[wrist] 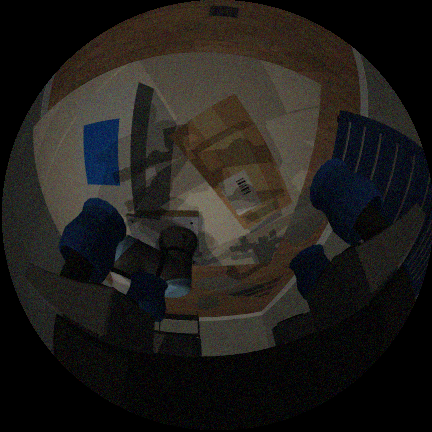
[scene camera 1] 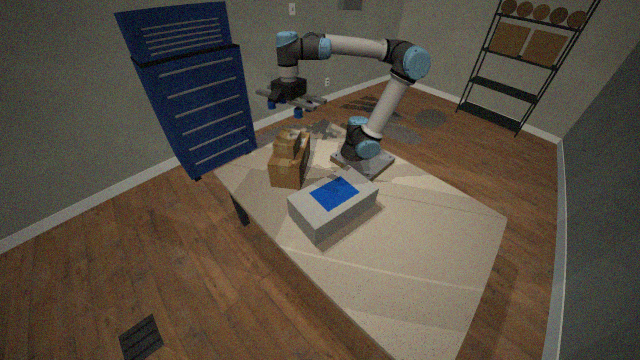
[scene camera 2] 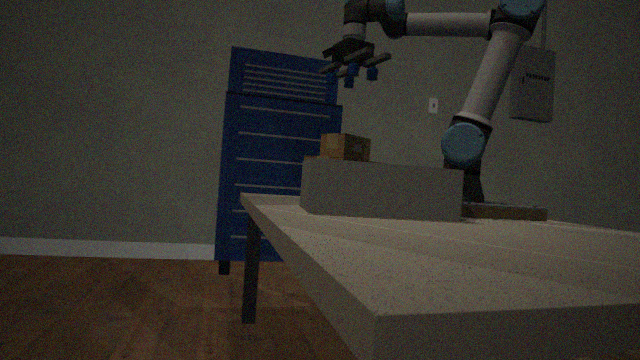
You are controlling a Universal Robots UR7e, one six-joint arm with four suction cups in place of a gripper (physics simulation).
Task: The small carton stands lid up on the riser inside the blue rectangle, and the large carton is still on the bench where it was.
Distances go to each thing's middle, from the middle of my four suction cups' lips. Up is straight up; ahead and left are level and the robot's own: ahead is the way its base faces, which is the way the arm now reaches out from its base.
Now: the small carton (scene camera 2: 334, 144) 22 cm below my suction cup, 6 cm to the right of it and 3 cm behind it. Round my suction cup: large carton (scene camera 1: 285, 173) 34 cm below, 7 cm to the right, 5 cm behind; grey riser (scene camera 1: 321, 209) 35 cm below, 28 cm to the left, 5 cm ahead.
